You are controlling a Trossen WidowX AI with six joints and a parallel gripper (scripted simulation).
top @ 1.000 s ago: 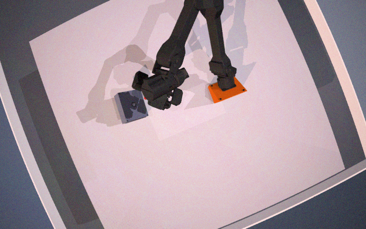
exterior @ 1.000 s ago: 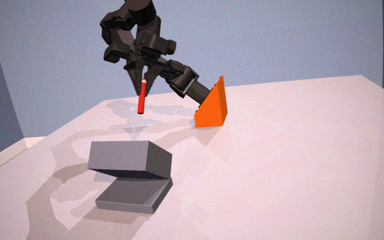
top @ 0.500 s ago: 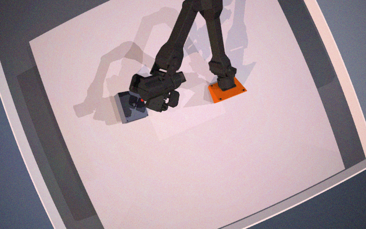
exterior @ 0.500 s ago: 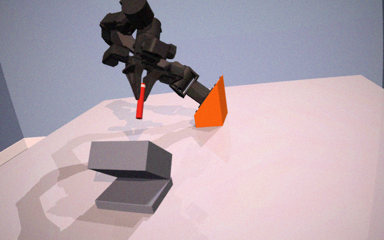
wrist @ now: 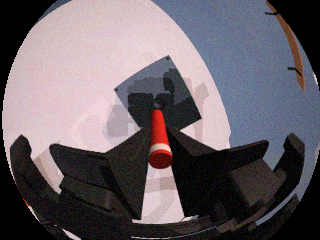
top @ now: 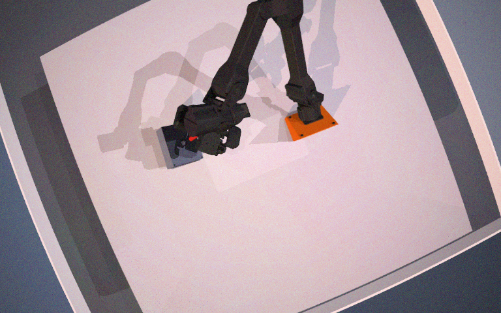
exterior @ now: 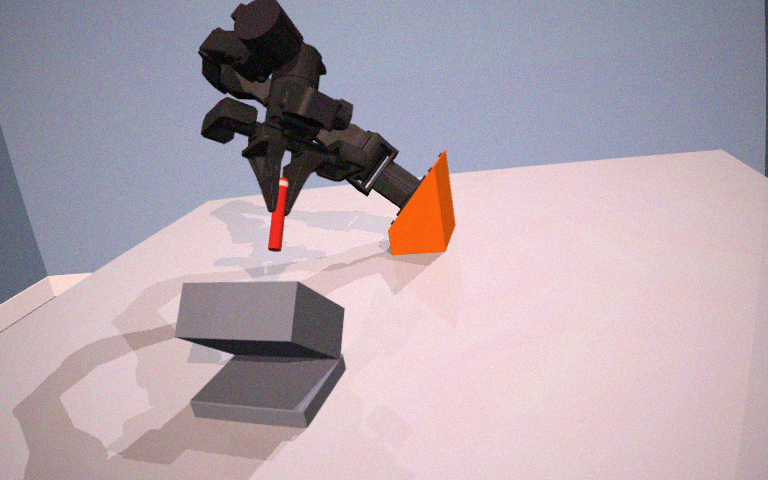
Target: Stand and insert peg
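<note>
Right now the panel is 8 cm ahead of my gripper tip and 9 cm below it. The rest, counted from my gripper tip: grey foot: 10 cm ahead, 1 cm to the right, 15 cm below; red peg: 1 cm behind, 1 cm above.
</note>
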